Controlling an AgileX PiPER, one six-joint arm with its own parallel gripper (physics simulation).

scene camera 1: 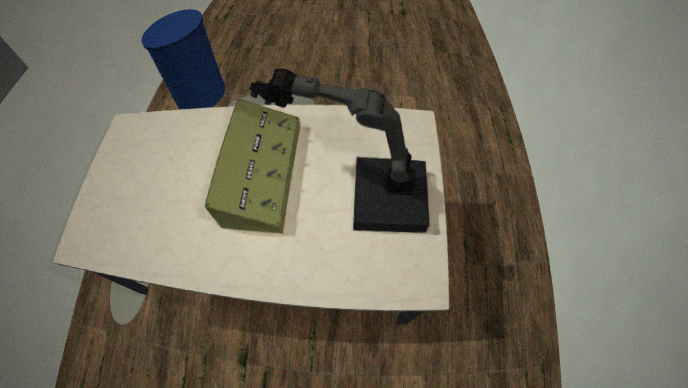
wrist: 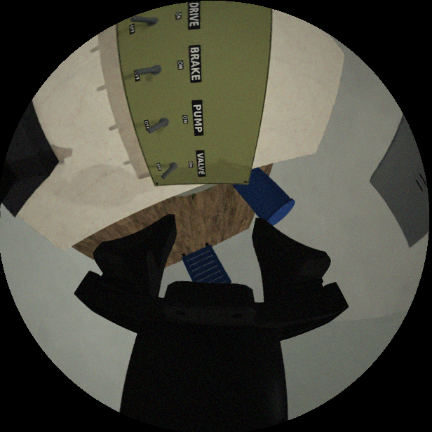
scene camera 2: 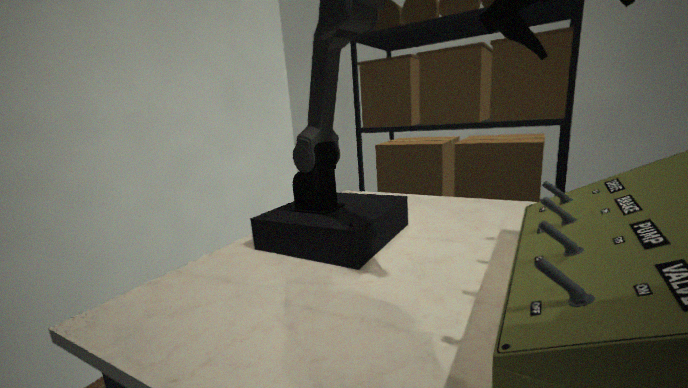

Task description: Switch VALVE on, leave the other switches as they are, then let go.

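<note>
A green switch box (scene camera 1: pixel 227 172) (scene camera 2: pixel 600 327) (wrist: pixel 232 95) stands on the table. The VALVE lever (scene camera 1: pixel 282 122) (scene camera 2: pixel 560 280) (wrist: pixel 170 170) leans toward its OFF label, at the box's far end in scene camera 1. The PUMP lever (scene camera 1: pixel 277 146) (scene camera 2: pixel 560 239) (wrist: pixel 158 125), BRAKE lever (scene camera 1: pixel 271 173) (scene camera 2: pixel 559 211) (wrist: pixel 149 70) and DRIVE lever (scene camera 1: pixel 266 202) (scene camera 2: pixel 557 192) (wrist: pixel 145 20) also lean toward OFF. My gripper (scene camera 1: pixel 269 98) (wrist: pixel 214 225) is open and empty, raised near the VALVE end, apart from the levers. In scene camera 2 it is partly cut off by the top edge.
The arm's black base block (scene camera 1: pixel 390 210) (scene camera 2: pixel 300 240) stands on the pale table (scene camera 1: pixel 320 265) (scene camera 2: pixel 240 320), across from the levers. A blue drum (scene camera 1: pixel 187 65) (wrist: pixel 262 197) stands beyond the table's edge near the VALVE end. A shelf rack (scene camera 2: pixel 562 160) with brown boxes stands behind.
</note>
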